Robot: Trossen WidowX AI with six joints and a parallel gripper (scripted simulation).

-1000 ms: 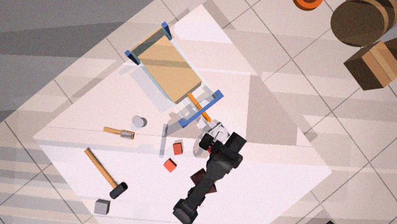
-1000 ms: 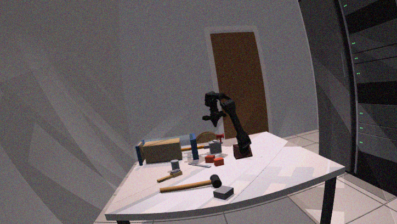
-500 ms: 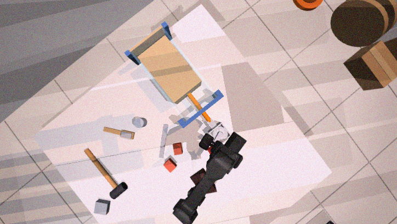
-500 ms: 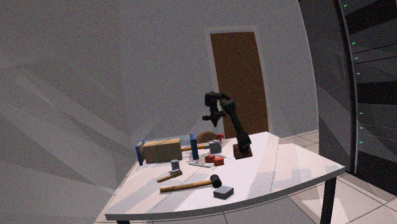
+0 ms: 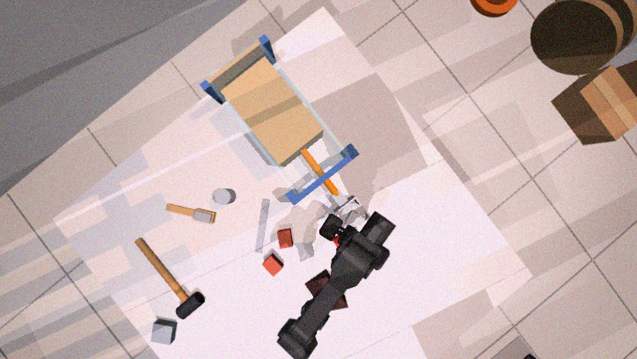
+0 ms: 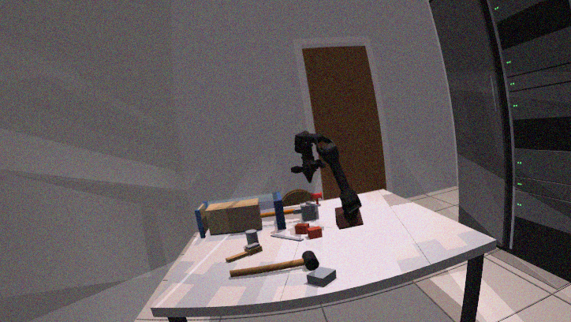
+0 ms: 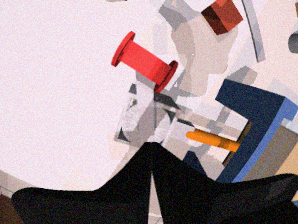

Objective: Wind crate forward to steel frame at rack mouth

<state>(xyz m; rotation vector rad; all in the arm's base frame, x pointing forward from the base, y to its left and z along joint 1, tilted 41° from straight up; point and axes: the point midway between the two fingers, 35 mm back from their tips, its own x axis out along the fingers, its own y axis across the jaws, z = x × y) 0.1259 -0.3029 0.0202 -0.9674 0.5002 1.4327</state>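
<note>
Now: the red knob 80 mm below my gripper tip, 50 mm to the left of it and 20 mm behind it. Also, from my gripper tip: grey winch 180 mm below, 50 mm to the right; then blue steel frame 170 mm ahead, 110 mm below, 50 mm to the right; then grey crank bar 110 mm below, 20 mm to the left, 10 mm behind.
</note>
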